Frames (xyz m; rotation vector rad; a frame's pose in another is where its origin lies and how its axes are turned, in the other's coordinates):
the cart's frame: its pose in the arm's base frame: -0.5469 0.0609 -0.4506 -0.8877 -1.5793 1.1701
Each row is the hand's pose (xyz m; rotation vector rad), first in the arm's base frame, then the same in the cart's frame.
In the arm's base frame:
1: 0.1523 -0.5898 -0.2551 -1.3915 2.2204 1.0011
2: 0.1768 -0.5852 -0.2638 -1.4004 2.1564 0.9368
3: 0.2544 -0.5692 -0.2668 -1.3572 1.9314 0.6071
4: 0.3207 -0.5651 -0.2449 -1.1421 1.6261 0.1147
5: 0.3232 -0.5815 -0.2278 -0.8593 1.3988 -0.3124
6: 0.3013 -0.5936 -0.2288 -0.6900 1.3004 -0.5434
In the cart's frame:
1: -0.7499 -0.3585 -0.5095 -1.2859 -1.7456 -2.0500
2: -0.7551 -0.3485 -0.5334 -1.2748 -1.8538 -2.0143
3: -0.7636 -0.3399 -0.6117 -1.1959 -2.2997 -1.7193
4: -0.7733 -0.3587 -0.6784 1.0243 2.7667 1.0027
5: -0.7846 -0.3797 -0.6780 -0.8431 -2.9909 -0.2652
6: -0.7897 -0.3825 -0.6536 -0.7071 -2.9607 0.1255

